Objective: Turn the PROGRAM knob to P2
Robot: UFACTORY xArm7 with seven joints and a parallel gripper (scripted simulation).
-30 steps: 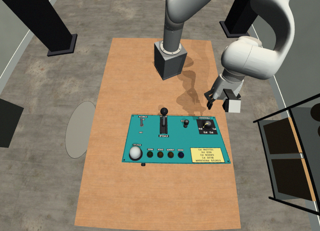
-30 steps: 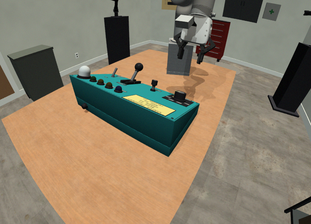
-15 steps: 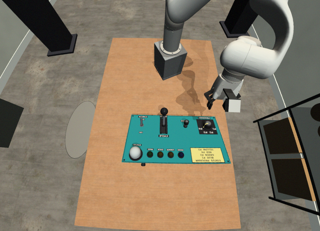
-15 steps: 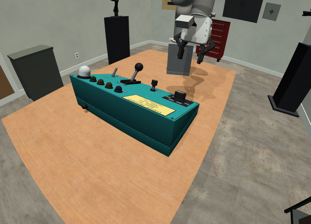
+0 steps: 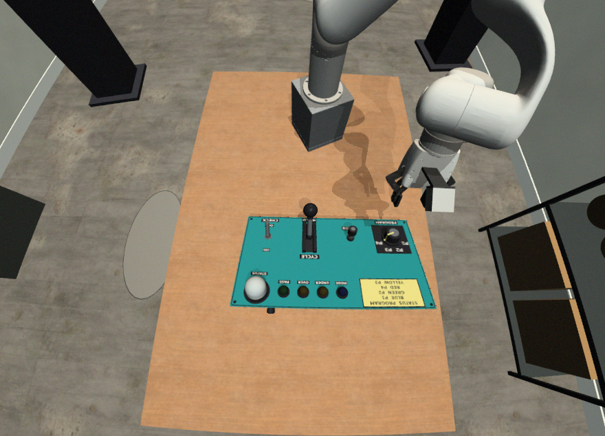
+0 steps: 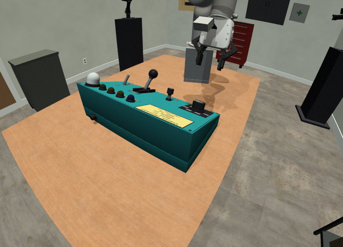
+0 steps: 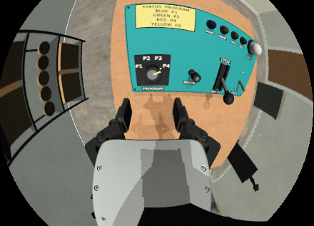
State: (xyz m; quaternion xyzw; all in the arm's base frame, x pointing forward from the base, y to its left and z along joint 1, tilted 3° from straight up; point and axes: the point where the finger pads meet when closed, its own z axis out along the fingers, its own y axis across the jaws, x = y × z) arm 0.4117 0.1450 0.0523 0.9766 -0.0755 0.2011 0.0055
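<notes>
Right now the black toggle is 13 cm to the right of my hand, 13 cm below it and 3 cm ahead of it. Round my hand: check toggle: 36 cm to the right, 14 cm below, 1 cm behind; teal console: 20 cm to the right, 16 cm below, 6 cm ahead; ball-topped cycle lever: 24 cm to the right, 13 cm below, 1 cm behind.
</notes>
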